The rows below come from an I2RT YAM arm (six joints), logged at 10 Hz.
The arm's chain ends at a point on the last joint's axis. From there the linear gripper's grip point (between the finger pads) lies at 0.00 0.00 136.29 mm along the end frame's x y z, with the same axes.
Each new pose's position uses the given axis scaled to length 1; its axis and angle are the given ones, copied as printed.
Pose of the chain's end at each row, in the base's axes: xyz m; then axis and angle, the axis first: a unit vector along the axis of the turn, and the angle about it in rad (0 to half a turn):
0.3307 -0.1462 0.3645 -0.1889 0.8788 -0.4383 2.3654
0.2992 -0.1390 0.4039 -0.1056 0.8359 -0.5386 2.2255
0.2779 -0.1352 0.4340 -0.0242 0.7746 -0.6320 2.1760
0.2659 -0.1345 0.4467 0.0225 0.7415 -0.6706 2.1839
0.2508 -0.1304 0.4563 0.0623 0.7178 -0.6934 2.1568
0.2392 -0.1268 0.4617 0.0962 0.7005 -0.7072 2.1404
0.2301 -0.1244 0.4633 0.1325 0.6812 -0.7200 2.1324
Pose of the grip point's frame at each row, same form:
0.4339 -0.2181 0.3121 -0.1889 0.8788 -0.4383 2.3654
0.4020 -0.2263 0.3845 -0.1056 0.8359 -0.5386 2.2255
0.3680 -0.2372 0.4419 -0.0242 0.7746 -0.6320 2.1760
0.3453 -0.2438 0.4648 0.0225 0.7415 -0.6706 2.1839
0.3232 -0.2428 0.4827 0.0623 0.7178 -0.6934 2.1568
0.3053 -0.2418 0.4931 0.0962 0.7005 -0.7072 2.1404
0.2888 -0.2421 0.4990 0.1325 0.6812 -0.7200 2.1324

